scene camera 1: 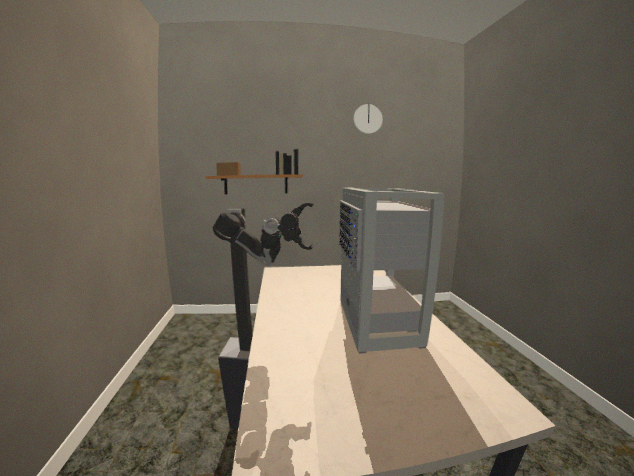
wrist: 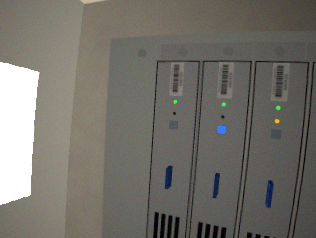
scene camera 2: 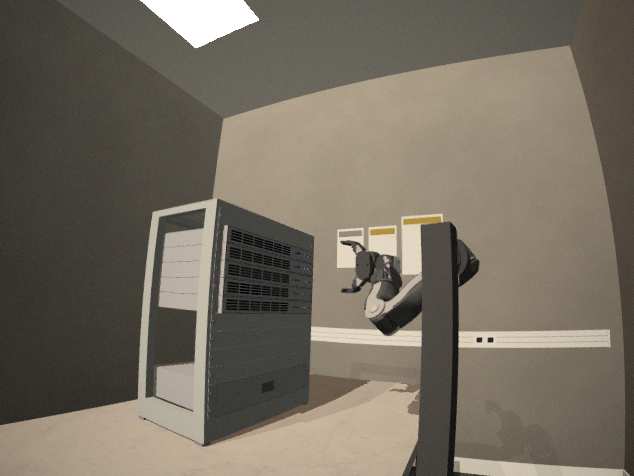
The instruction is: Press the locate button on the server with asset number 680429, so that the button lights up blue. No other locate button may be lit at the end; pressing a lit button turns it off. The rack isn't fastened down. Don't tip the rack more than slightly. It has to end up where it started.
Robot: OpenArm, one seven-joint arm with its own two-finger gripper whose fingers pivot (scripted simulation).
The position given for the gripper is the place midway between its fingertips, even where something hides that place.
In view: the gripper (scene camera 2: 344,266) and an arm post (scene camera 1: 238,255).
The gripper also shows in scene camera 1 (scene camera 1: 313,225).
